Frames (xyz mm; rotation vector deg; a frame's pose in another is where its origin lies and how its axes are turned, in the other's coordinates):
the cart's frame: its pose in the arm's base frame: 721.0 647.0 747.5 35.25 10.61 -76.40
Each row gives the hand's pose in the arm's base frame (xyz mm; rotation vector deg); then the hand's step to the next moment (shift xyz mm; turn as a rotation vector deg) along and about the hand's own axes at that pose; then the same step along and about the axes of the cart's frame.
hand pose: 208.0 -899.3 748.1 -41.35 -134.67 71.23
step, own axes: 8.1 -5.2 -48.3 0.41 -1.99 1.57
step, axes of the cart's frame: -38.2 30.8 4.3 0.62 -1.52 1.97
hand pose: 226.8 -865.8 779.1 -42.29 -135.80 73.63
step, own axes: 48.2 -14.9 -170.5 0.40 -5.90 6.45
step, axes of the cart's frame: -152.7 90.8 7.6 3.67 -5.26 5.96
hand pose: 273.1 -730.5 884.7 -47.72 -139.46 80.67
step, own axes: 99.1 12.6 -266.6 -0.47 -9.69 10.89
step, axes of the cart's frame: -262.1 102.8 -42.3 6.97 -7.99 10.01
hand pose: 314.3 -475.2 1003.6 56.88 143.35 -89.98
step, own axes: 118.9 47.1 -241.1 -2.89 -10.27 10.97
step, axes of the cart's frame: -247.5 43.1 -106.6 8.01 -6.24 11.45
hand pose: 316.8 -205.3 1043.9 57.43 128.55 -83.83
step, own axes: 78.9 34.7 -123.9 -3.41 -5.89 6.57
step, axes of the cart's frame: -124.9 -4.2 -84.7 5.29 -2.25 7.51
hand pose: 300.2 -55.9 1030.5 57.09 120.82 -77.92
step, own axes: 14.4 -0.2 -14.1 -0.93 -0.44 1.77
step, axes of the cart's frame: -15.4 -8.0 -10.3 1.71 0.05 1.13
